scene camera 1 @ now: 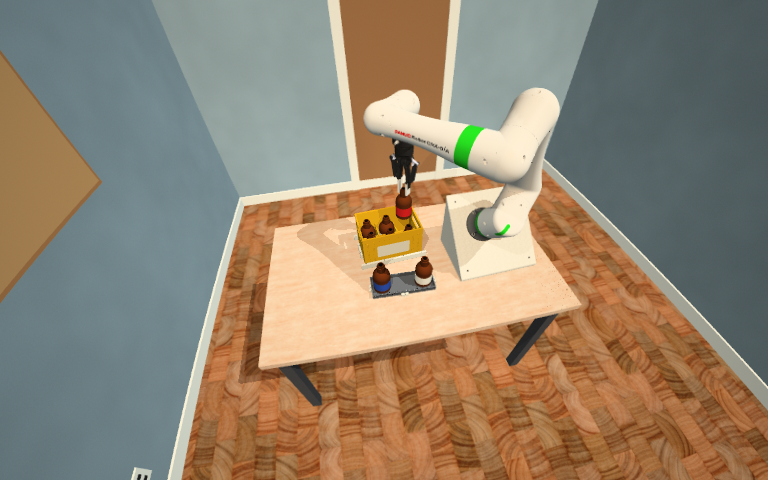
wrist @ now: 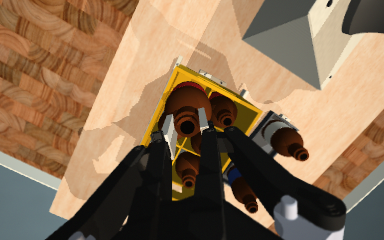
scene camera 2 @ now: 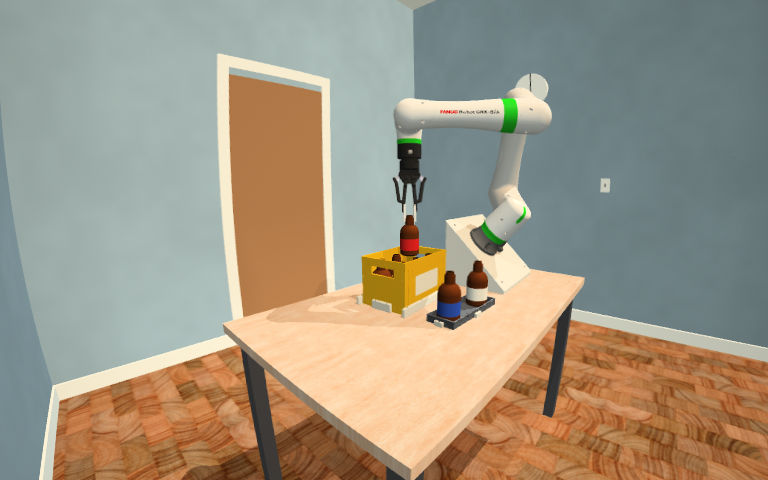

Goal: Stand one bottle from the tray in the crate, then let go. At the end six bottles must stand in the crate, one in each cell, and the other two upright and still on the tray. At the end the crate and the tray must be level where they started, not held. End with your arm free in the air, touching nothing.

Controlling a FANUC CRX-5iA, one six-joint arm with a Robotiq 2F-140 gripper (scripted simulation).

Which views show my gripper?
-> Scene camera 1, the wrist view and scene camera 2: all of them.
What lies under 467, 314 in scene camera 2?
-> A dark tray.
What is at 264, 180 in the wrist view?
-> My gripper.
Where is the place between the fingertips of my gripper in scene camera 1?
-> At 403, 192
